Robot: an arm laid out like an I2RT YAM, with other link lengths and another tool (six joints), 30 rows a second.
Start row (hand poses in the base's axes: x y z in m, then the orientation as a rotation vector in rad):
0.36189 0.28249 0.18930 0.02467 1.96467 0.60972
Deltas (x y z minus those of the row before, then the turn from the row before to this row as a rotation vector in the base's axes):
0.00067 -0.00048 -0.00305 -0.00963 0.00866 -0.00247
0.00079 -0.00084 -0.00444 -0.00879 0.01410 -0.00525
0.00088 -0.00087 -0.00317 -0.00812 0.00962 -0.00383
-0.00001 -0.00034 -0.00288 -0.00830 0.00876 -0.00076
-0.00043 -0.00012 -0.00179 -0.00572 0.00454 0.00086
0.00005 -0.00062 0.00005 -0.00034 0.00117 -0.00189
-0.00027 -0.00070 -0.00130 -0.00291 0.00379 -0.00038
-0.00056 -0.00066 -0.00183 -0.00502 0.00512 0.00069
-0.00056 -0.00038 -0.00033 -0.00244 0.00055 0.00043
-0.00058 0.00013 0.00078 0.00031 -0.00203 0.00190
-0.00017 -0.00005 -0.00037 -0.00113 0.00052 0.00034
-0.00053 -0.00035 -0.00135 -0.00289 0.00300 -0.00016
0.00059 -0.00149 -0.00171 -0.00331 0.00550 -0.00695
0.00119 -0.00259 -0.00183 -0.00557 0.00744 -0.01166
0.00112 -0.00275 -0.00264 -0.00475 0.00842 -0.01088
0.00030 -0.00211 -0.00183 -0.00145 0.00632 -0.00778
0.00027 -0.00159 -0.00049 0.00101 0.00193 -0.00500
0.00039 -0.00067 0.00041 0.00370 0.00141 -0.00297
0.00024 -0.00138 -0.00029 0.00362 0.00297 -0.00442
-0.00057 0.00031 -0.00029 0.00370 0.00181 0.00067
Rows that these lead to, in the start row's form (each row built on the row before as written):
0.36256 0.28201 0.18625 0.02380 1.97562 0.59944
0.36335 0.28117 0.18181 0.02785 1.99122 0.58863
0.36423 0.28030 0.17864 0.02957 2.00242 0.57893
0.36422 0.27996 0.17576 0.02786 2.01317 0.57089
0.36379 0.27984 0.17397 0.02485 2.01928 0.56607
0.36384 0.27922 0.17402 0.02689 2.02029 0.56464
0.36357 0.27852 0.17272 0.02661 2.02473 0.56179
0.36301 0.27786 0.17089 0.02435 2.03117 0.55759
0.36245 0.27748 0.17056 0.02261 2.03242 0.55543
0.36187 0.27761 0.17134 0.02030 2.03058 0.55675
0.36170 0.27756 0.17097 0.01942 2.03143 0.55586
0.36117 0.27721 0.16962 0.01869 2.03512 0.55310
0.36176 0.27572 0.16791 0.02532 2.04059 0.54587
0.36295 0.27313 0.16608 0.03595 2.04797 0.53354
0.36407 0.27038 0.16344 0.04656 2.05611 0.52257
0.36437 0.26827 0.16161 0.05539 2.06169 0.51673
0.36464 0.26668 0.16112 0.06165 2.06270 0.51483
0.36503 0.26601 0.16153 0.06727 2.06278 0.51692
0.36527 0.26463 0.16124 0.07476 2.06420 0.51813
0.36470 0.26494 0.16095 0.07675 2.06514 0.52248

